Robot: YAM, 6 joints.
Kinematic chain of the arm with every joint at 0, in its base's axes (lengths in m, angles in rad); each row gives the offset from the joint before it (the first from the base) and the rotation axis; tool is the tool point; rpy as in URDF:
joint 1: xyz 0 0 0.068 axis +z
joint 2: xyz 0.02 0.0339 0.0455 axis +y
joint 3: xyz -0.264 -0.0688 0 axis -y
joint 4: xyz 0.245 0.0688 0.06 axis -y
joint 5: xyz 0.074 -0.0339 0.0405 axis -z
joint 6: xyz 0.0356 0 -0.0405 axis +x
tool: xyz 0 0 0 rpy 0 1.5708 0
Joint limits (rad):
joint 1: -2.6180..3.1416
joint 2: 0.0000..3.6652
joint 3: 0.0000..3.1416
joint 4: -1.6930..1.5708
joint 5: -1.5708..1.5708
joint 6: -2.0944..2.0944
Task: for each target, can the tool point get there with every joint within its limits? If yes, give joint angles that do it. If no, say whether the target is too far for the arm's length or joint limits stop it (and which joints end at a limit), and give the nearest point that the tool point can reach.
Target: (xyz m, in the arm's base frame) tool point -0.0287 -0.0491 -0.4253
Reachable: no: joint limits stop it (at a limit: joint 2) | nearest point -0.0476 -0.0815 -0.3458 | short by 0.088 m
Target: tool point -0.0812 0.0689 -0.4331
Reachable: no: joint limits stop it (at a limit: joint 2) | nearest point -0.1001 0.0849 -0.3608 | short by 0.076 m
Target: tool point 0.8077 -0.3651 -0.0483
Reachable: no: too far | nearest point 0.5788 -0.2616 -0.0014 | short by 0.256 m
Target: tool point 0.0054 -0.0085 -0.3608
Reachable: no: joint limits stop it (at a limit: joint 2) | nearest point 0.0224 -0.0352 -0.3154 | short by 0.055 m
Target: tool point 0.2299 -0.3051 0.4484
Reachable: yes | joints 2.1934 0.4584 2.8448 -1.3404 0.2512 -0.0213
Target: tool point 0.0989 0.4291 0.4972
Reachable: yes | joints -1.7309 0.5602 2.7883 -0.2369 -0.9612 -0.6405
